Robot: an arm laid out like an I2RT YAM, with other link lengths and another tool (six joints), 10 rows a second.
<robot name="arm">
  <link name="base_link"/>
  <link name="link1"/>
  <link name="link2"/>
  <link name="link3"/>
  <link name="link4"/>
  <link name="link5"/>
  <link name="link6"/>
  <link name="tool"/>
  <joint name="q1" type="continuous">
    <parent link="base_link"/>
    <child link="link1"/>
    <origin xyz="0 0 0.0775" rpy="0 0 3.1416"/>
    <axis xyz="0 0 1"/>
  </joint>
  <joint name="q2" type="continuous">
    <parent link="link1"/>
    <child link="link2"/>
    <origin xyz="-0.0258 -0.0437 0.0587" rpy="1.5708 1.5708 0"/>
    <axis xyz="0 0 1"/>
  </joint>
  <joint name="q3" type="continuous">
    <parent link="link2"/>
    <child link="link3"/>
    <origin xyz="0 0.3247 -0.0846" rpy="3.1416 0 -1.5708"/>
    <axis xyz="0 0 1"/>
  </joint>
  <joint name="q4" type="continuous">
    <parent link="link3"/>
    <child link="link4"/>
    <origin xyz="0.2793 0.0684 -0.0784" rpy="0 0 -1.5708"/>
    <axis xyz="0 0 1"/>
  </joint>
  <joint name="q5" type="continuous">
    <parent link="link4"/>
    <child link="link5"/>
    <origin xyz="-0.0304 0.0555 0.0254" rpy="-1.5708 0 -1.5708"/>
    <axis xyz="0 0 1"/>
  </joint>
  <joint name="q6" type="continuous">
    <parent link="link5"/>
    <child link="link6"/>
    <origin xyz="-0.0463 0 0.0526" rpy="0 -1.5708 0"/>
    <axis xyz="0 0 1"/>
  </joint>
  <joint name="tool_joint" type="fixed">
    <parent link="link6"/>
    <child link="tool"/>
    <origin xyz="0 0.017 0.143" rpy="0 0.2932 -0.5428"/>
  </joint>
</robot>
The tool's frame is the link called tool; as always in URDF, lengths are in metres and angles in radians. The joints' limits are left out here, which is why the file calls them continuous.
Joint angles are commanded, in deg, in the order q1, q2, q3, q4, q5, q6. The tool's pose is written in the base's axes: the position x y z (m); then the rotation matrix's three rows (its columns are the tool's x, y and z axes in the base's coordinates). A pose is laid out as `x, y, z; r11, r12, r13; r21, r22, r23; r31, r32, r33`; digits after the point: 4 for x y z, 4 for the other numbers.
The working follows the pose.
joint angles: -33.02 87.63 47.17 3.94 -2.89 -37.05
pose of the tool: 0.3931, -0.2135, 0.1602; -0.8336, -0.2732, 0.4800; -0.5340, 0.6209, -0.5739; -0.1412, -0.7348, -0.6635
Where each joint sits with the arm in this pose, in the base's axes (m; each line is computed from the numbers above, not from the rounded line before):
q1: 0.0000 0.0000 0.0775
q2: 0.0454 0.0226 0.1362
q3: -0.0119 -0.0410 0.4606
q4: 0.2462 -0.1153 0.3314
q5: 0.2849 -0.1708 0.3228
q6: 0.2911 -0.1720 0.2530
the tool: 0.3931 -0.2135 0.1602

